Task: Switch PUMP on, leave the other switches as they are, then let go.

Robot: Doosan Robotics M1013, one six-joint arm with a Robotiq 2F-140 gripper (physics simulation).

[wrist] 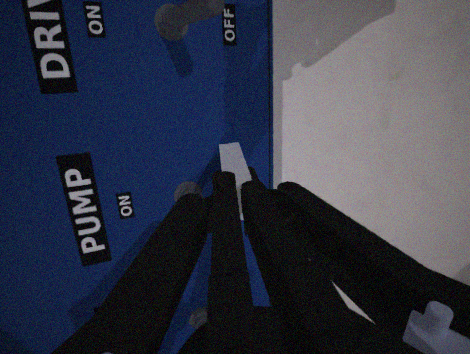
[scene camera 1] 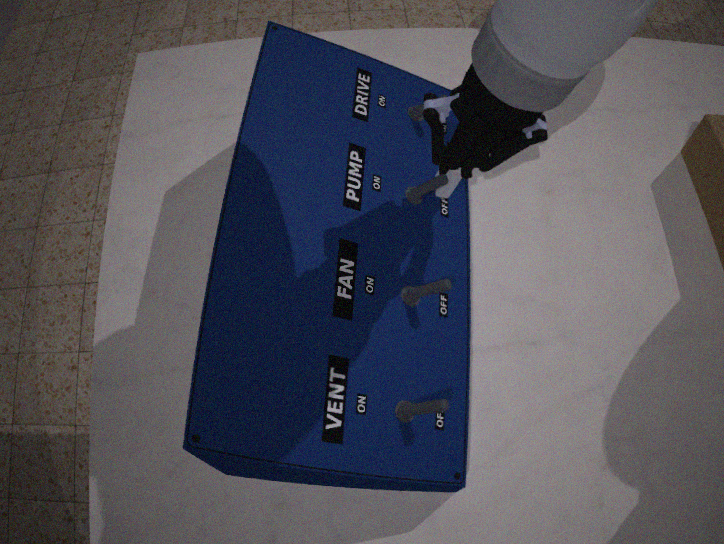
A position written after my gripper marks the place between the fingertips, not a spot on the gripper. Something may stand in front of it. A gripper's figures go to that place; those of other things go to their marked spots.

Labels:
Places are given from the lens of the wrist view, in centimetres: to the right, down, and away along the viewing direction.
my gripper (wrist: pixel 230 159): 0, -1, 21
blue switch panel (wrist: pixel 116 116): -8, -4, 18

